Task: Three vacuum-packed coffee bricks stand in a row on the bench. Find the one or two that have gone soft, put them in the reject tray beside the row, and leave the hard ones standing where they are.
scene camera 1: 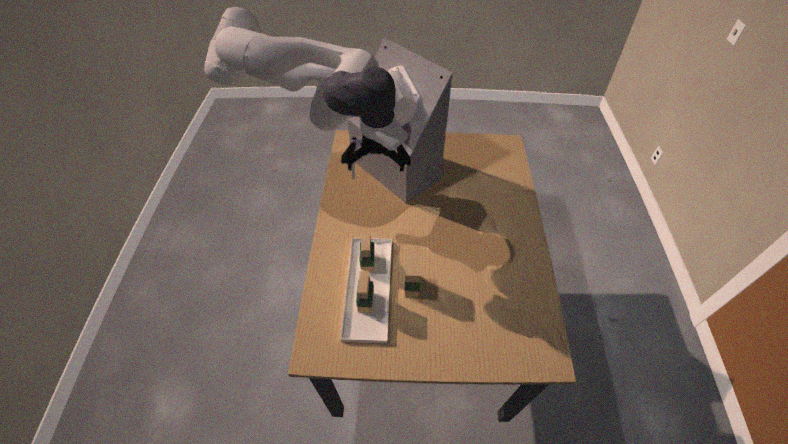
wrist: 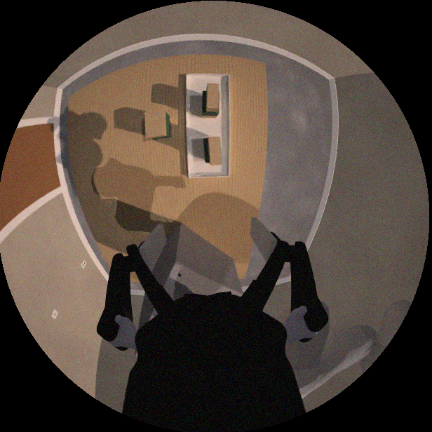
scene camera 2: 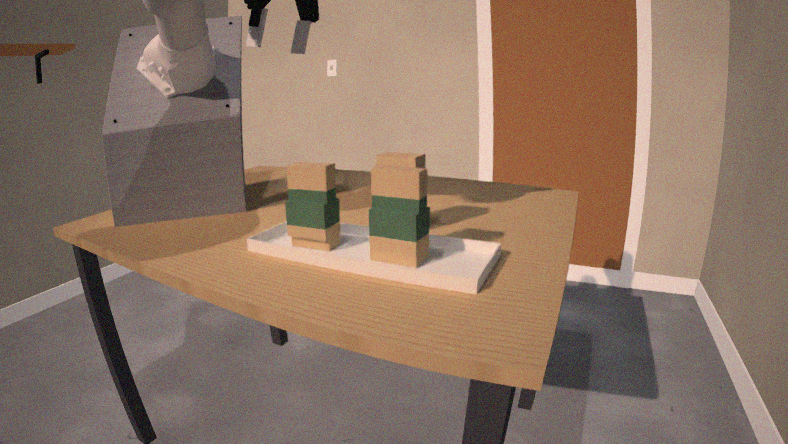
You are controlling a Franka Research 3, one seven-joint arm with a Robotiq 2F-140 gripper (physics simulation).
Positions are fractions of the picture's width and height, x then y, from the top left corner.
white reject tray: scene camera 1 0.46,0.74; wrist 0.46,0.30; scene camera 2 0.58,0.60
